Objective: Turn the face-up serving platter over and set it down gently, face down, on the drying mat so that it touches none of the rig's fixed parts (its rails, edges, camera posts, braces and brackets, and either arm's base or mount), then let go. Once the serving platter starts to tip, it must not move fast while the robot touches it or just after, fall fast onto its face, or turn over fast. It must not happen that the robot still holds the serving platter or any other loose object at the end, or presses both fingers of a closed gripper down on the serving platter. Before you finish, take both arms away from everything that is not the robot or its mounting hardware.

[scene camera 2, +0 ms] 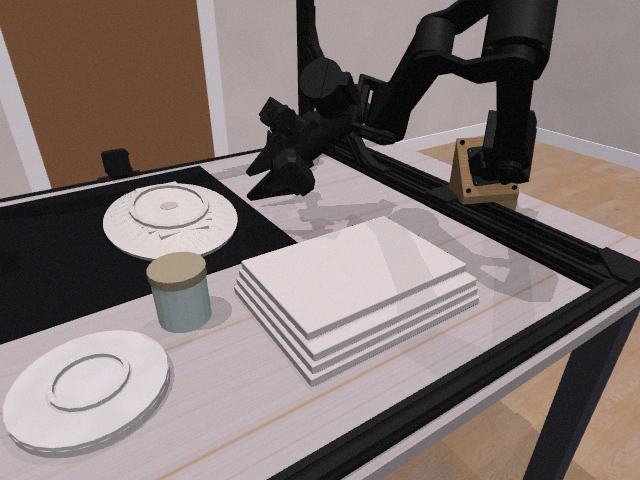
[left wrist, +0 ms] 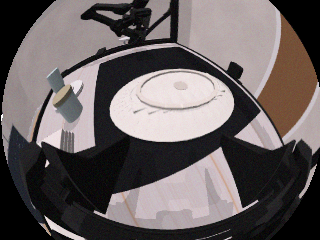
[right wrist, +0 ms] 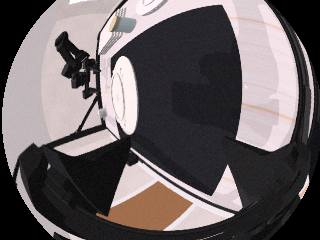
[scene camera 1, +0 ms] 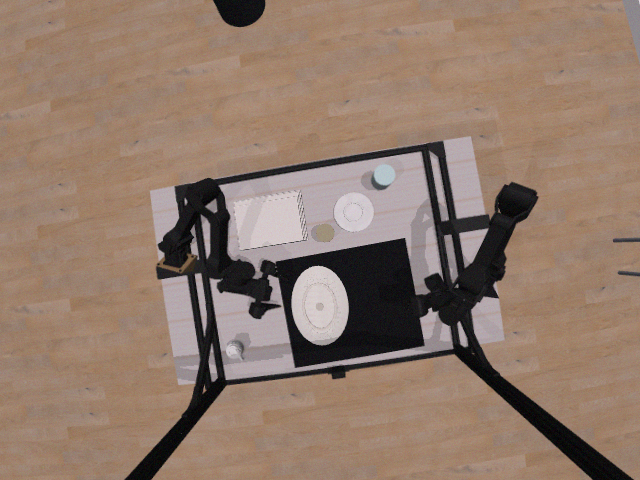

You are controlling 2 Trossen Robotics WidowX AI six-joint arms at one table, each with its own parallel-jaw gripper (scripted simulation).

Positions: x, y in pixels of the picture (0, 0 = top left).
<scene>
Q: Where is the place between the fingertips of the right gripper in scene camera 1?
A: At 408, 301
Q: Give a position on a black drying mat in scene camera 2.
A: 66, 268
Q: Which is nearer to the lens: the white oval serving platter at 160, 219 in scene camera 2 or the white board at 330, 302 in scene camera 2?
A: The white board.
</scene>
